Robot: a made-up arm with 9 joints.
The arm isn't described. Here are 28 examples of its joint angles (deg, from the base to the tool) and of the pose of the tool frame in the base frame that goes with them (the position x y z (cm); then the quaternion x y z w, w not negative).
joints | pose
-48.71 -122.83 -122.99 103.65 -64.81 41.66 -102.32 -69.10 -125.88 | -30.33 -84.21 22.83 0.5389 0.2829 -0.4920 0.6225
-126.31 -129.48 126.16 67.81 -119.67 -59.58 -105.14 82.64 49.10 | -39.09 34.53 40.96 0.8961 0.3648 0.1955 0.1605
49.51 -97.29 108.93 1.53 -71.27 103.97 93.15 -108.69 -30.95 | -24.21 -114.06 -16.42 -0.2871 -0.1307 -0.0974 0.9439
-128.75 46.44 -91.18 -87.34 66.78 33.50 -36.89 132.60 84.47 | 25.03 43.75 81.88 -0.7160 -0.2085 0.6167 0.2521
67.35 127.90 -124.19 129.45 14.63 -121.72 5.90 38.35 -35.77 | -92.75 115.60 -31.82 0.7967 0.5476 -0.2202 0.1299
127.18 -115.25 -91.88 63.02 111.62 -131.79 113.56 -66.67 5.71 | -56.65 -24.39 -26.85 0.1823 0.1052 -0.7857 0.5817
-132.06 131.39 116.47 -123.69 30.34 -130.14 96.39 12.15 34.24 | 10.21 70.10 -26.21 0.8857 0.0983 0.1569 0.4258
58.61 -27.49 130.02 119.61 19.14 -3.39 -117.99 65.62 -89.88 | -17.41 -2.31 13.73 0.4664 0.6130 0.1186 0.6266
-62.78 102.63 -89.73 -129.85 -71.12 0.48 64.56 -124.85 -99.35 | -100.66 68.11 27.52 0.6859 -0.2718 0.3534 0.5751
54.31 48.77 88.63 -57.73 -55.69 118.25 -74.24 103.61 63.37 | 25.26 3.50 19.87 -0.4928 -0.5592 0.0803 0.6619
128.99 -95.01 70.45 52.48 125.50 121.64 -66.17 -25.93 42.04 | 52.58 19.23 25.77 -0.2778 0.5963 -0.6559 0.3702
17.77 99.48 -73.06 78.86 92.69 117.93 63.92 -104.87 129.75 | -107.59 81.01 -28.27 -0.6721 -0.5789 -0.2382 0.3955
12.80 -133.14 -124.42 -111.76 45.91 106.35 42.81 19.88 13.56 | -94.60 -17.52 -23.01 0.5612 -0.4822 -0.3337 0.5841
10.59 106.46 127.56 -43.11 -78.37 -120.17 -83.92 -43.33 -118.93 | -73.22 87.45 -6.30 -0.8601 -0.3358 -0.2795 0.2633
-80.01 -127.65 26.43 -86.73 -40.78 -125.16 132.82 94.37 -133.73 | 20.94 51.62 51.41 0.3048 -0.8134 0.4907 0.0683
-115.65 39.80 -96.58 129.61 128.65 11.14 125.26 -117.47 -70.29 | -54.03 -32.08 63.12 -0.2202 0.5782 0.1075 0.7783
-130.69 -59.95 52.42 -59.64 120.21 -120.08 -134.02 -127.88 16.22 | 65.47 -40.96 10.15 0.4293 -0.1451 0.2767 0.8474
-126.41 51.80 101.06 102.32 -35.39 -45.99 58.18 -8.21 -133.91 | 32.03 -51.40 -46.47 0.0611 0.0999 -0.1984 0.9731
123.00 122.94 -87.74 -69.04 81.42 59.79 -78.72 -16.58 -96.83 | 24.65 21.58 -23.71 0.8418 0.4290 -0.3218 0.0616
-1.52 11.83 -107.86 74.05 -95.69 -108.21 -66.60 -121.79 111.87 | -11.54 43.01 38.53 -0.3339 0.6699 -0.6587 0.0771
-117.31 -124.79 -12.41 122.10 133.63 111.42 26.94 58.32 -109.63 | 96.26 18.98 38.95 -0.6179 0.2464 0.7233 0.1855
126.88 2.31 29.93 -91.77 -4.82 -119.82 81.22 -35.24 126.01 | -21.34 -90.70 -5.90 0.3267 -0.6590 0.2769 0.6183
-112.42 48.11 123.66 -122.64 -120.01 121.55 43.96 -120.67 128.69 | -26.24 -91.79 126.21 -0.0384 -0.4335 0.7941 0.4243
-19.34 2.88 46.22 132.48 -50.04 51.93 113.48 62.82 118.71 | -68.92 48.98 113.12 -0.0001 0.4680 0.8790 0.0916
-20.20 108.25 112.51 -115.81 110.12 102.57 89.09 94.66 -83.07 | -29.60 64.25 31.53 -0.9868 -0.1287 -0.0725 0.0668
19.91 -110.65 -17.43 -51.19 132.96 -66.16 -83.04 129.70 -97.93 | -49.48 -8.31 27.93 0.0497 0.8264 -0.5607 0.0131
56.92 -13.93 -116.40 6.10 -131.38 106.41 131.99 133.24 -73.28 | -29.64 60.52 24.34 -0.9802 -0.1206 -0.0141 0.1564
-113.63 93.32 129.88 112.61 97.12 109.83 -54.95 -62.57 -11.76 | 7.78 -61.27 23.69 -0.0441 0.2204 0.3974 0.8897
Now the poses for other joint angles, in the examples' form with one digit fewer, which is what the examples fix.
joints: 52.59 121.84 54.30 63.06 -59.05 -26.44 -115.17 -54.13 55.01
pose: -8.3 -83.7 -33.4 0.482 -0.848 -0.206 0.081
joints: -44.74 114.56 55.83 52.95 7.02 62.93 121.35 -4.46 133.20
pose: -11.8 -52.1 -1.5 0.830 0.494 -0.077 0.246
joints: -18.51 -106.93 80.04 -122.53 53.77 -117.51 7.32 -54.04 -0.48
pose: 60.7 8.3 67.7 0.466 -0.538 0.596 0.372
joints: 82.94 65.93 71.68 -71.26 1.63 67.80 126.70 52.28 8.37
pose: 105.0 -10.2 63.9 -0.621 0.310 0.079 0.715
